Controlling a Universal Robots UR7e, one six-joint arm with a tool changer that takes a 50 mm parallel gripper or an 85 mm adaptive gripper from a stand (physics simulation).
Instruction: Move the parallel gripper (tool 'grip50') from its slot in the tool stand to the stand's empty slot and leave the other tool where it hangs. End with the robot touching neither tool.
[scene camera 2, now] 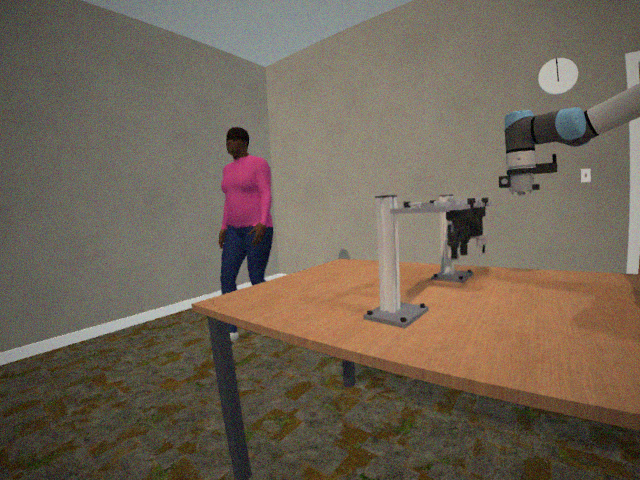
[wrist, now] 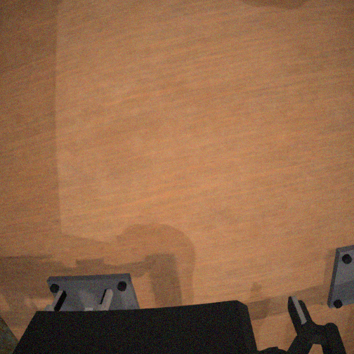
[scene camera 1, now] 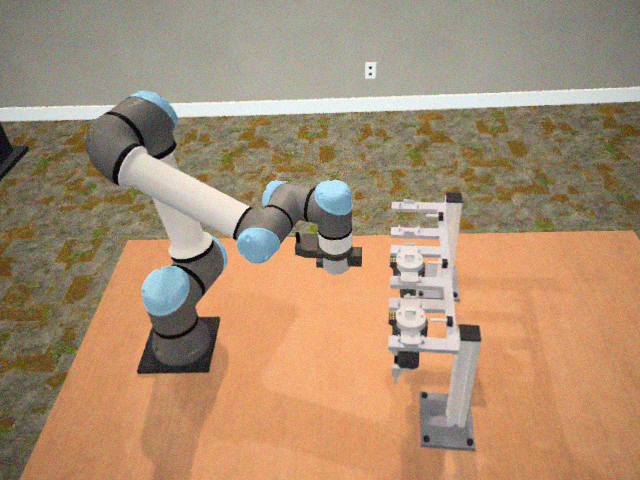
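Pixels of known places: hand, its tool point: [scene camera 2: 521, 191]; arm's base, origin of its link: [scene camera 1: 182, 343].
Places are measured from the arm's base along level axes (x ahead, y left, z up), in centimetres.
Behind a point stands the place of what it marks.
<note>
The parallel gripper [scene camera 1: 410, 321] hangs in the stand's near slot in scene camera 1; its pale fingers [wrist: 106, 298] stand apart in the wrist view. The other tool, the black adaptive gripper [scene camera 1: 409, 262] [scene camera 2: 457, 232] [wrist: 312, 330], hangs in the middle slot. The far slot's fork arm [scene camera 1: 426, 207] {x 64.5, y 27.0, z 27.1 cm} bears no tool. The tool stand [scene camera 1: 460, 384] {x 70.5, y -19.9, z 14.9 cm} [scene camera 2: 387, 258] {x 70.6, y 29.3, z 14.5 cm} is upright on the table. The arm's bare tool changer [scene camera 1: 336, 264] {x 43.1, y -3.0, z 33.2 cm} [scene camera 2: 521, 183] {x 42.4, y 3.2, z 32.0 cm} carries no gripper. It is above and to the robot's side of the stand, apart from both tools.
The stand's foot plates [scene camera 1: 434, 431] {x 65.9, y -22.2, z 0.0 cm} [scene camera 2: 377, 316] {x 71.8, y 33.3, z 0.0 cm} [wrist: 95, 282] are bolted to the wooden table [scene camera 1: 310, 413] {x 36.9, y -18.7, z -1.1 cm} [scene camera 2: 491, 335] {x 45.1, y 29.2, z -1.1 cm} [wrist: 200, 125]. A black block [wrist: 140, 330] fills the bottom of the wrist view. A person in pink [scene camera 2: 247, 191] stands beyond the table.
</note>
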